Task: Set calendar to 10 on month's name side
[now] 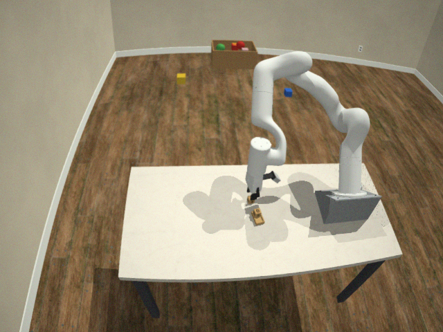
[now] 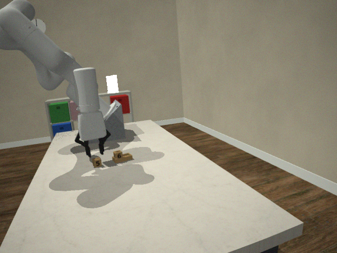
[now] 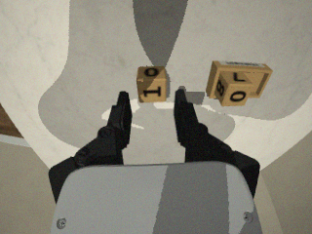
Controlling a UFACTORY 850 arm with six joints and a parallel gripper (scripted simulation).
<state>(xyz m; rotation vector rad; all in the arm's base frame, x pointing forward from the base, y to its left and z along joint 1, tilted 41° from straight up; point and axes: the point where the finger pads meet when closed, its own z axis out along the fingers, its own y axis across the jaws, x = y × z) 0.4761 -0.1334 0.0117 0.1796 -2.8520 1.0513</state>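
My hand is 9 cm to the right of the cube, 4 cm above it and 1 cm past it. From my hand the other things lie so: wooden tray (11 cm to the left, 6 cm below, 2 cm behind).
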